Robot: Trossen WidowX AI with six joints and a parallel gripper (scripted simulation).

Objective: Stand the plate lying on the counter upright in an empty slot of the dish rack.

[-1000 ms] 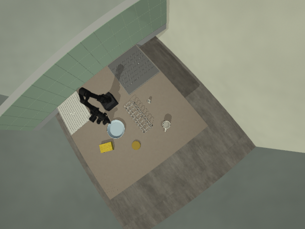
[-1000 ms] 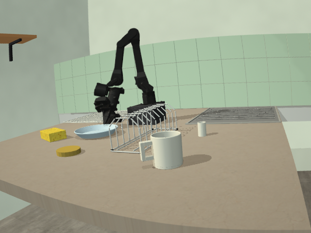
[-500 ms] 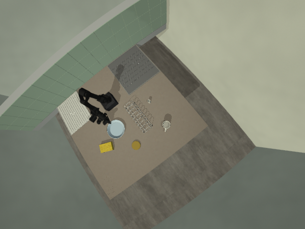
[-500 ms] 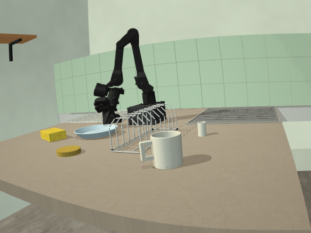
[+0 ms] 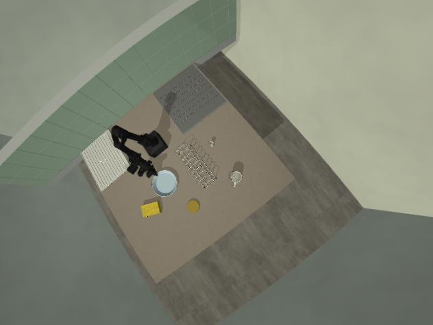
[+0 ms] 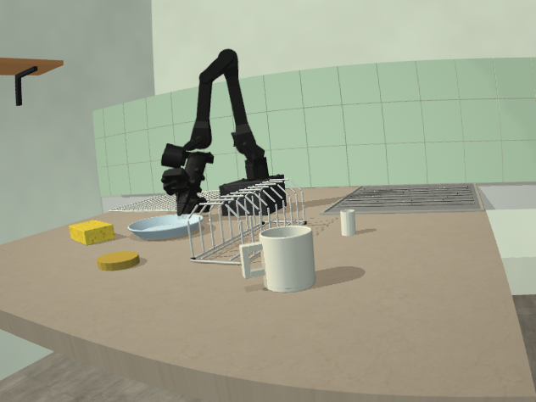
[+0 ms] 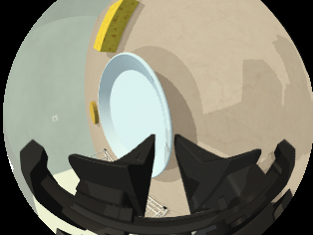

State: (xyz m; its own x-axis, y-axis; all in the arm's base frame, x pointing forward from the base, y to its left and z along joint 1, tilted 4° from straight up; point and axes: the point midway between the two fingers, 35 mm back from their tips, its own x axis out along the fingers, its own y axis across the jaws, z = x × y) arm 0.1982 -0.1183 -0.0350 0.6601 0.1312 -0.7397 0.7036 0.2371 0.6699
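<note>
Now: hand 11 cm short of the pale blue plate, 3 cm to the right of it and 3 cm above it. The rest, counted from my hand: white drying mat 39 cm to the right, 34 cm behind, 5 cm below; yellow disc 36 cm ahead, 15 cm to the left, 4 cm below; small white cup 48 cm to the left, 3 cm below, 2 cm ahead.
</note>
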